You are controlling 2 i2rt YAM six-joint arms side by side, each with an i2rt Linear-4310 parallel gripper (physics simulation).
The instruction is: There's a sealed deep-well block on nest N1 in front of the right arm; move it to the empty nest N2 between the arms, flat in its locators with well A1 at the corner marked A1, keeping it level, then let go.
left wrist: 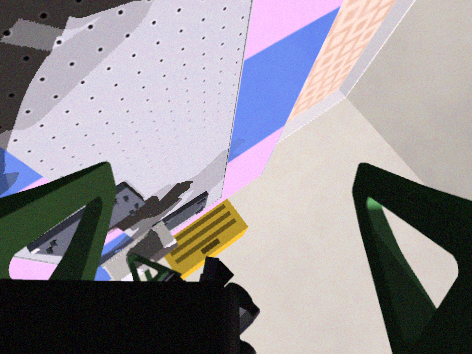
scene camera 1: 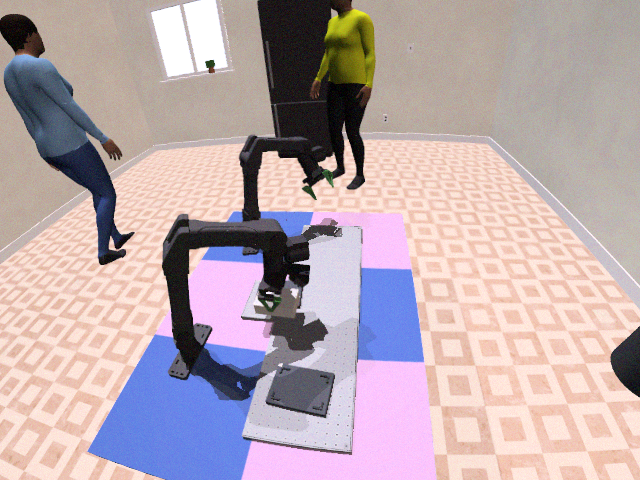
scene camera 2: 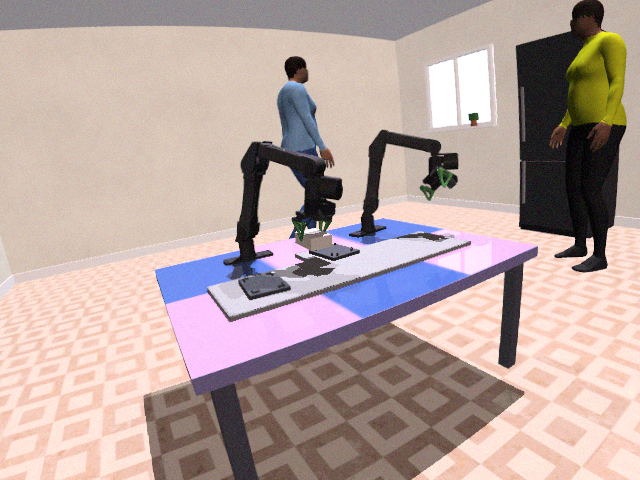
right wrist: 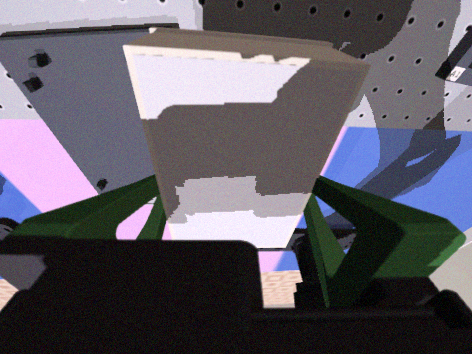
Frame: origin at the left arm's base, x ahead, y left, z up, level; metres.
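Seen in the pictures: left gripper, fingertip midpoint: (left wrist: pixel 234 176) (scene camera 1: pixel 324 193) (scene camera 2: pixel 436 193); right gripper, fingertip midpoint: (left wrist: pixel 137 257) (scene camera 1: pixel 273 301) (right wrist: pixel 235 177); left arm's base, origin of the base link: (scene camera 2: pixel 368 231); right arm's base, origin of the base link: (scene camera 1: pixel 191 350) (scene camera 2: pixel 248 258) (right wrist: pixel 307 238).
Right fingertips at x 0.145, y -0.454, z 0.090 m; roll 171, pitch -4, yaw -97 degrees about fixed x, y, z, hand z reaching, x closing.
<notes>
Offsets run from my right fingertips to a thing's top centre. Level surfaces: height alone.
A pale beige deep-well block {dz +0.026, dx +0.012, dy -0.002 m} (scene camera 1: pixel 288 308) (scene camera 2: pixel 313 240) (left wrist: pixel 145 248) (right wrist: pixel 235 145) is held by my right gripper (scene camera 1: pixel 270 305) (scene camera 2: pixel 312 234) (right wrist: pixel 235 177), which is shut on its two sides. The block looks roughly level, over or beside nest N2 {dz -0.056, dx +0.002, dy +0.098 m} (scene camera 1: pixel 250 311) (scene camera 2: pixel 334 252) (right wrist: pixel 75 115); the gap beneath it is hard to judge. In the right wrist view, N2 shows to the block's left. Nest N1 {dz -0.060, dx +0.077, dy -0.261 m} (scene camera 1: pixel 301 388) (scene camera 2: pixel 263 285) is empty; its A1 label shows at the right wrist view's right edge. My left gripper (scene camera 1: pixel 323 192) (scene camera 2: pixel 435 188) (left wrist: pixel 234 176) is open, empty and raised.
A white perforated board {dz -0.077 m} (scene camera 1: pixel 336 289) (scene camera 2: pixel 392 258) (left wrist: pixel 165 90) runs along the table {dz -0.091 m} (scene camera 2: pixel 268 330). A yellow slatted object (left wrist: pixel 210 237) shows beyond the block in the left wrist view. Two people (scene camera 1: pixel 351 46) (scene camera 1: pixel 46 108) stand beyond the arms.
</notes>
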